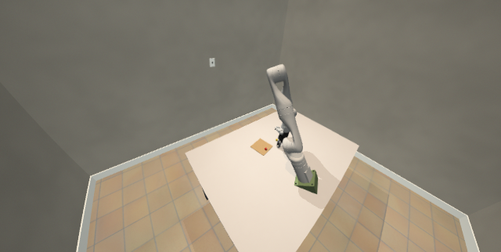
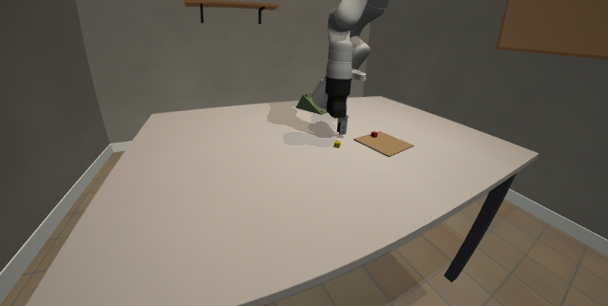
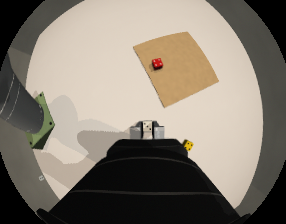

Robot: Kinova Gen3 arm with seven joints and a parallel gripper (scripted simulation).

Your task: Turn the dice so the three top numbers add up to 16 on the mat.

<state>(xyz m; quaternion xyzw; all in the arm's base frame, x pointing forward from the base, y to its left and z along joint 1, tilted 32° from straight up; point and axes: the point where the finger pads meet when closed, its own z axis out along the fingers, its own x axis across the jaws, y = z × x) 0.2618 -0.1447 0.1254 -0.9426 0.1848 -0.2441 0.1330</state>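
Now: hand 6 cm short of the yellow die, 6 cm to the left of it and 2 cm above it. The rest, counted from my hand: white die: 1 cm below; then tan mat: 10 cm ahead, 10 cm to the left, 3 cm below; then red die: 6 cm ahead, 10 cm to the left, 2 cm below.
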